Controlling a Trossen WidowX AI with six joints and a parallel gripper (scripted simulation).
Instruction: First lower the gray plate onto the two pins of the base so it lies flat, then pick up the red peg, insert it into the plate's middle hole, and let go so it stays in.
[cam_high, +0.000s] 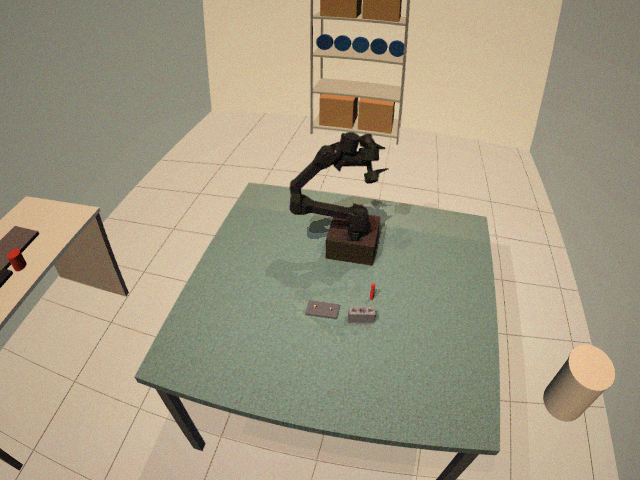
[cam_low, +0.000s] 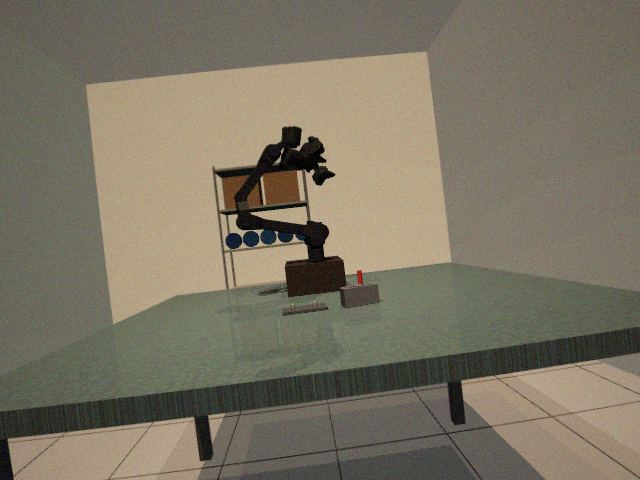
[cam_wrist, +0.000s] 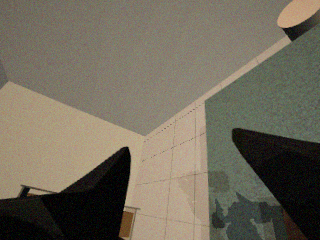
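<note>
Now: the gray plate 430 mm ahead of my gripper tip, 60 mm to the right of it and 410 mm below it. The rest, counted from my gripper tip: red peg: 320 mm ahead, 30 mm to the right, 410 mm below; then base: 400 mm ahead, 210 mm to the right, 440 mm below.
</note>
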